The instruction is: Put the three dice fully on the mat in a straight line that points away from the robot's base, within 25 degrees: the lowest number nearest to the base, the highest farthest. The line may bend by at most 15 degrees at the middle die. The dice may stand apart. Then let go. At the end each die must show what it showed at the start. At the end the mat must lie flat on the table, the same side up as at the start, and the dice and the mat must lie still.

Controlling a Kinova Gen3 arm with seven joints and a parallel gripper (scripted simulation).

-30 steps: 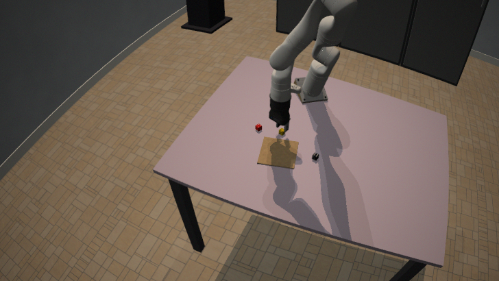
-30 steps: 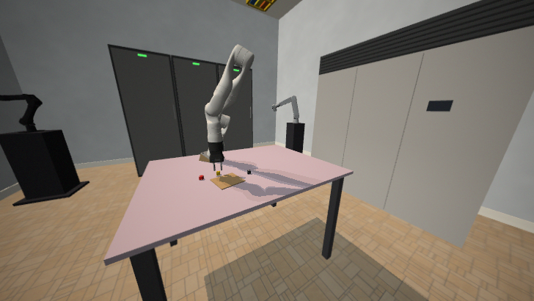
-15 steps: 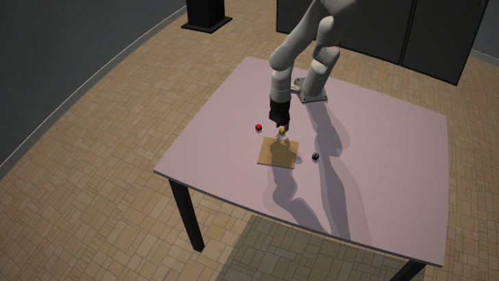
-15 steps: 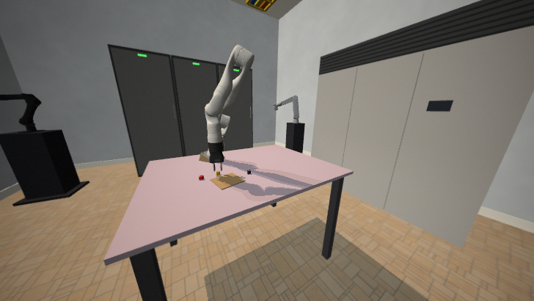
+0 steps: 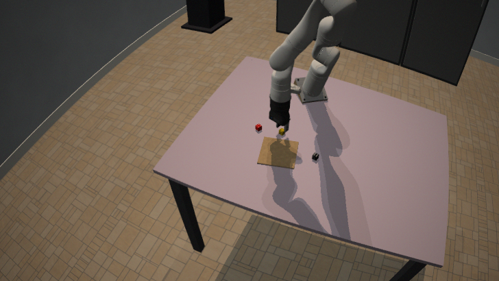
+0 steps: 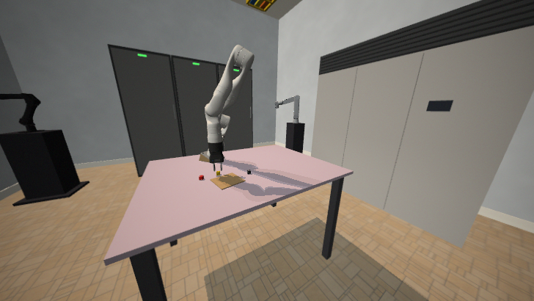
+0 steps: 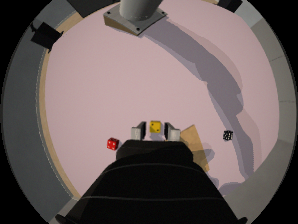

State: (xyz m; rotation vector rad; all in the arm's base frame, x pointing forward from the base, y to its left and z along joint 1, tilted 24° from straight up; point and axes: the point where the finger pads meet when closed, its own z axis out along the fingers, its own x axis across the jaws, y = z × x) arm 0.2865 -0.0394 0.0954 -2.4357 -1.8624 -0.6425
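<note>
Right now the yellow die is 40 mm below my hand. Round my hand: square mat 100 mm ahead, 40 mm below, 30 mm to the left; then black die 170 mm to the left, 60 mm ahead, 40 mm below; then red die 90 mm to the right, 40 mm below, 20 mm ahead.
</note>
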